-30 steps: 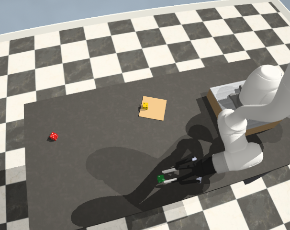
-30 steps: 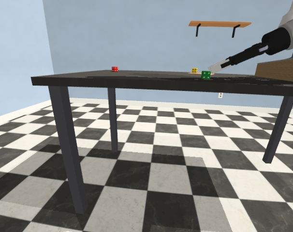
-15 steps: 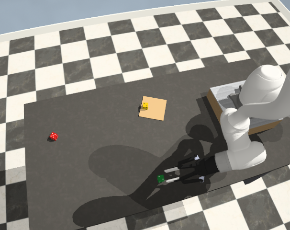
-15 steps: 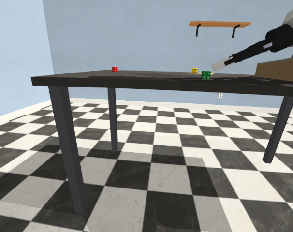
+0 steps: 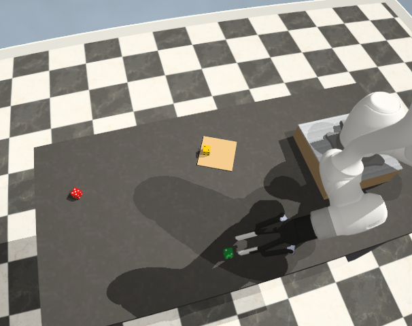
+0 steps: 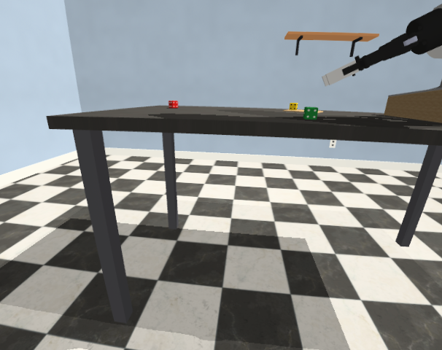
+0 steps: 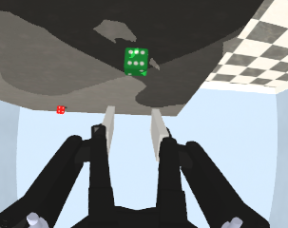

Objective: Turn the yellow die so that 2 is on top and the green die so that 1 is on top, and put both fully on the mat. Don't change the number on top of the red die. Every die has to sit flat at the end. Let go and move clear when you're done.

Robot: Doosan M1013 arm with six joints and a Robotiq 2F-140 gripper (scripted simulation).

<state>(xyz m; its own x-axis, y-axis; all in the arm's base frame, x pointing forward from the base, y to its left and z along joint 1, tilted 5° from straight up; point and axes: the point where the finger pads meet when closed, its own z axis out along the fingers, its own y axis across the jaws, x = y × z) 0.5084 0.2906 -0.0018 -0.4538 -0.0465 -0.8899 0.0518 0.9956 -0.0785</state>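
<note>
Right now the green die is 9 cm below my hand and 5 cm ahead of it. Also, from my hand: tan mat 41 cm to the right, 11 cm below, 1 cm ahead; yellow die 42 cm to the right, 9 cm below, 5 cm ahead; red die 57 cm ahead, 31 cm to the right, 9 cm below.
</note>
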